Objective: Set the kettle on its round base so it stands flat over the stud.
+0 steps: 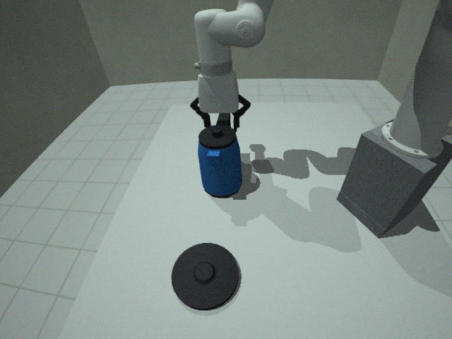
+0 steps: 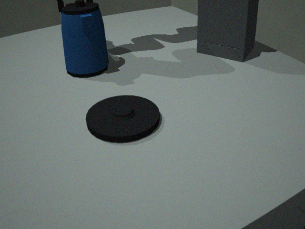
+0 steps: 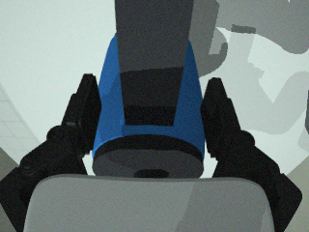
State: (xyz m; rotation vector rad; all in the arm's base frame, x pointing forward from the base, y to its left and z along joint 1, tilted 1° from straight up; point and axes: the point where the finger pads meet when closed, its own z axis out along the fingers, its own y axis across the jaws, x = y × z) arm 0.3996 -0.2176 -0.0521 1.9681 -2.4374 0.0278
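The blue kettle is 70 mm below my hand, 30 mm to the left of it and 10 mm ahead of it. From my hand the other things lie so: round black base: 350 mm to the left, 150 mm below, 70 mm ahead.
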